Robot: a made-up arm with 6 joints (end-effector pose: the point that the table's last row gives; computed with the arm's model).
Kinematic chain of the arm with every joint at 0, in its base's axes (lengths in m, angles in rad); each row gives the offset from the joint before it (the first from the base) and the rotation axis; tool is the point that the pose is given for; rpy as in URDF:
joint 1: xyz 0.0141 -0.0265 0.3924 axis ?
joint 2: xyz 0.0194 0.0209 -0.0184 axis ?
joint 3: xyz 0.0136 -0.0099 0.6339 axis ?
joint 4: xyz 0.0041 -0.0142 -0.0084 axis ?
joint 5: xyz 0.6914 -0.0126 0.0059 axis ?
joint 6: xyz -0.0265 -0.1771 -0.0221 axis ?
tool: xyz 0.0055 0.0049 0.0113 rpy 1.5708 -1.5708 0
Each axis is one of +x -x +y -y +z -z.
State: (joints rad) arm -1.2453 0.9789 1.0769 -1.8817 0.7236 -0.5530
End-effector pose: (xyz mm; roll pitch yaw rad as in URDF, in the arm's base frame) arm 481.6 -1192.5 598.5 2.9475 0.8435 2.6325
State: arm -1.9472 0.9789 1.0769 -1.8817 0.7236 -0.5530
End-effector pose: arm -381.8 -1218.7 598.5 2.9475 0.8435 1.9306
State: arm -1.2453 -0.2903 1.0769 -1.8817 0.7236 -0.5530
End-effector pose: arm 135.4 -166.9 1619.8 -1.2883 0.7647 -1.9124
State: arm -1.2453 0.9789 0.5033 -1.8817 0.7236 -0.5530
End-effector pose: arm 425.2 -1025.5 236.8 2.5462 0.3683 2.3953
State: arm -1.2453 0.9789 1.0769 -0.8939 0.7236 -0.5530
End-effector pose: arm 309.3 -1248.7 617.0 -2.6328 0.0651 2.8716
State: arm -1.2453 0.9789 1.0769 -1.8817 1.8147 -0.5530
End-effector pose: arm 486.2 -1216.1 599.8 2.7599 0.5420 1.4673
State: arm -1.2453 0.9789 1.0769 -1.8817 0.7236 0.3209
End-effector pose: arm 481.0 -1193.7 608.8 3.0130 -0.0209 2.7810
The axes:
joint 1: +z
joint 2: +y
joint 3: -y
joint 4: -x
joint 5: -y
joint 6: -x

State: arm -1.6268 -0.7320 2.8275 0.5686 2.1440 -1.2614
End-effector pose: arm -102.1 993.9 475.9 2.6865 0.2400 -2.7895
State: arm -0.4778 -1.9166 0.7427 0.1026 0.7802 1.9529
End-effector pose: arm -1132.1 357.1 515.8 2.8126 -0.4549 1.1665
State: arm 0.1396 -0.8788 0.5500 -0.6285 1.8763 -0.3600
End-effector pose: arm -194.9 -206.9 1474.7 0.6152 1.2379 -0.2347
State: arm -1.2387 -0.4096 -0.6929 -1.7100 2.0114 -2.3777
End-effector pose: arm 176.3 -416.1 558.2 0.0027 1.0787 -1.6970
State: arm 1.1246 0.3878 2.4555 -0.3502 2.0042 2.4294
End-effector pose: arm 168.0 -118.0 1635.8 2.1635 -0.3625 -2.5873
